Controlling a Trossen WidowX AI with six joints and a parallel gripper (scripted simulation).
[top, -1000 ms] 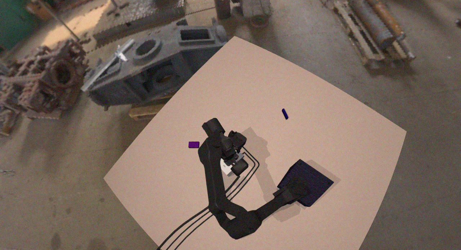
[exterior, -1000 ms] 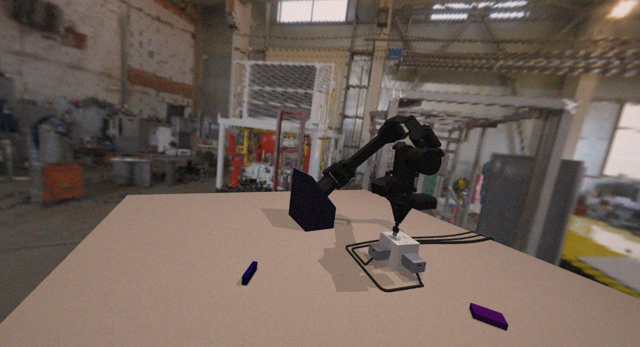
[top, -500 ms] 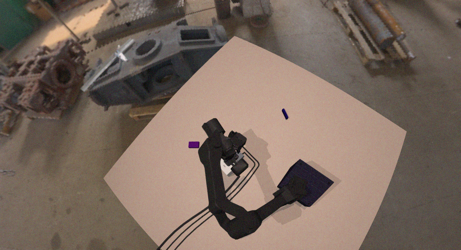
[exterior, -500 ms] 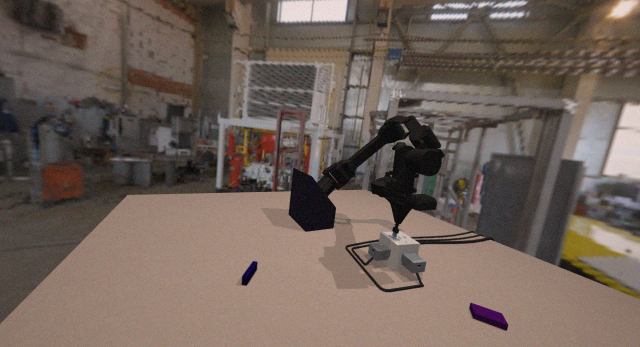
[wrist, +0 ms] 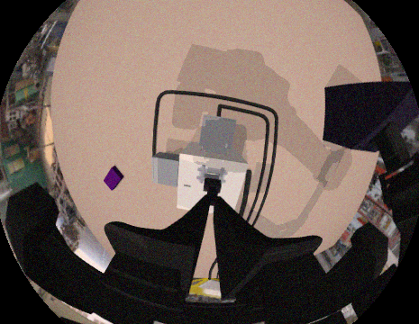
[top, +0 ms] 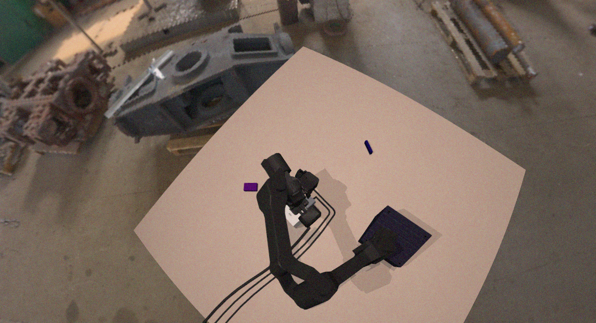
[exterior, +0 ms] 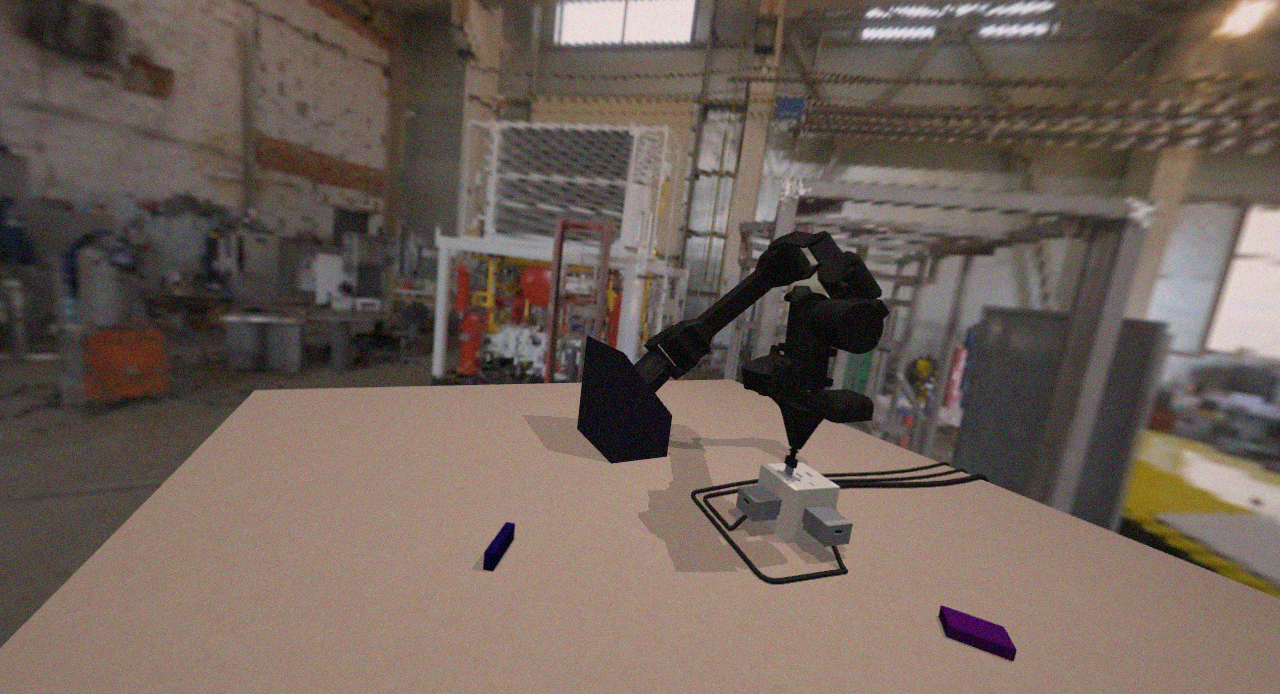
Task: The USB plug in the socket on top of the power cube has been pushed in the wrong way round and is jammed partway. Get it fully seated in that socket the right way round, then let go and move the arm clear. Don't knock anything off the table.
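My gripper tip is 2 cm above the black USB plug. The rest, counted from my gripper tip: purple block: 22 cm ahead, 2 cm to the left, 11 cm below; then blue bar: 11 cm behind, 37 cm to the right, 11 cm below.
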